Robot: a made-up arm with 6 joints.
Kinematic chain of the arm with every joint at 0, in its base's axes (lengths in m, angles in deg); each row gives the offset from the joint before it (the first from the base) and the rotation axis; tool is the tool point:
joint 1: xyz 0 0 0.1 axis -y
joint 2: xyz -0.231 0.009 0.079 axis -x
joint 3: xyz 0 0.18 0.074 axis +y
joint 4: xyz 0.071 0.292 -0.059 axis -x
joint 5: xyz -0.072 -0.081 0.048 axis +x
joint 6: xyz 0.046 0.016 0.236 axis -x
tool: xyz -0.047 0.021 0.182
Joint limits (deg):
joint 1: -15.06..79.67
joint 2: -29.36..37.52
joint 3: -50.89..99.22
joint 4: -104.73..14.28
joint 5: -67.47..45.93
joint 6: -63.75..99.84
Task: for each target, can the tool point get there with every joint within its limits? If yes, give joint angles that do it. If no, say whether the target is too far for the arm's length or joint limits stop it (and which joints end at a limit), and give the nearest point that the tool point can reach.
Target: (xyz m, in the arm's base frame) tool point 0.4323 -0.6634 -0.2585
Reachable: no: joint limits stop it (at a limit: joint 1, joint 2, joint 5) | nearest point 0.2823 -0.0994 -0.2087 | short by 0.586 m
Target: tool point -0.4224 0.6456 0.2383
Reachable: yes | joints 42.92 -17.76 34.08 -10.41 -52.13 77.76
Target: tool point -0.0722 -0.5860 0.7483
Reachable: no: joint limits stop it (at a limit: joint 1, joint 2, joint 5) | nearest point -0.1058 -0.0784 0.6080 | short by 0.528 m
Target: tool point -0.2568 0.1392 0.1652
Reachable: yes | joints 16.50 30.90 7.27 -87.11 0.25 46.84
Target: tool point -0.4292 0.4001 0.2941
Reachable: yes | joints 30.48 11.49 -7.20 -34.82 0.45 50.27
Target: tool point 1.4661 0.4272 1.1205
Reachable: no: too far | nearest point 0.2627 0.3493 0.6459 | short by 1.296 m
